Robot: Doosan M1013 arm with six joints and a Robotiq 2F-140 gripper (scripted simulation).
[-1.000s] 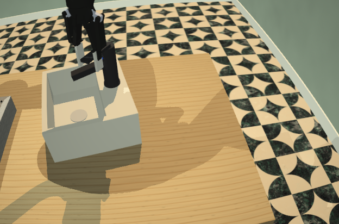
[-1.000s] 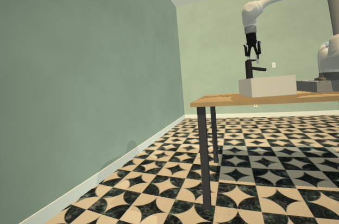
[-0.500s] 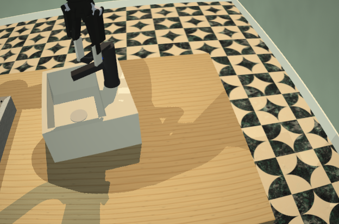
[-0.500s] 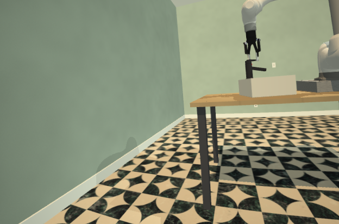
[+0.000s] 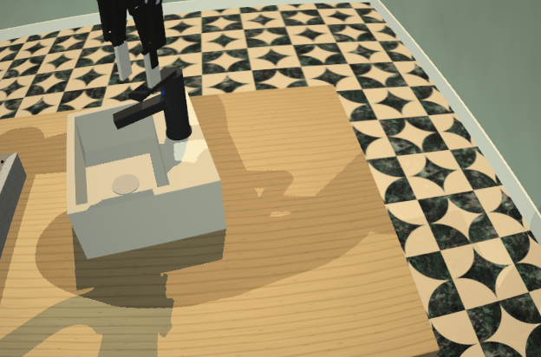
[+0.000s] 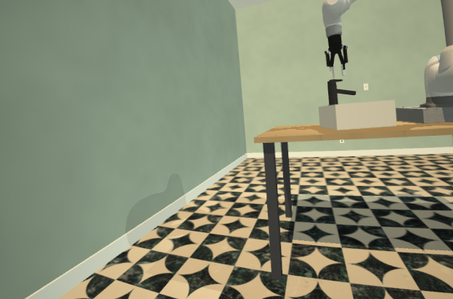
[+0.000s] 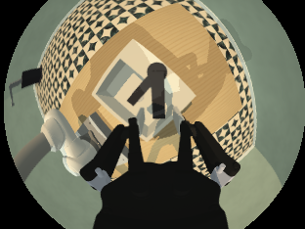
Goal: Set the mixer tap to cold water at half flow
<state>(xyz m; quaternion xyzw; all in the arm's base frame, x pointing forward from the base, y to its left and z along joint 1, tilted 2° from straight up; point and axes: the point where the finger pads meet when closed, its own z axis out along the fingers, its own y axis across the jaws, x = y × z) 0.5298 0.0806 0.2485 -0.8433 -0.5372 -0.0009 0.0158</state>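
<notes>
The lever lies 10 mm ahead of my hand, 30 mm to the left of it and 60 mm below it. From my hand the other things lie so: white basin: 80 mm behind, 40 mm to the left, 290 mm below; then mixer tap: 20 mm ahead, 50 mm to the left, 100 mm below.
</notes>
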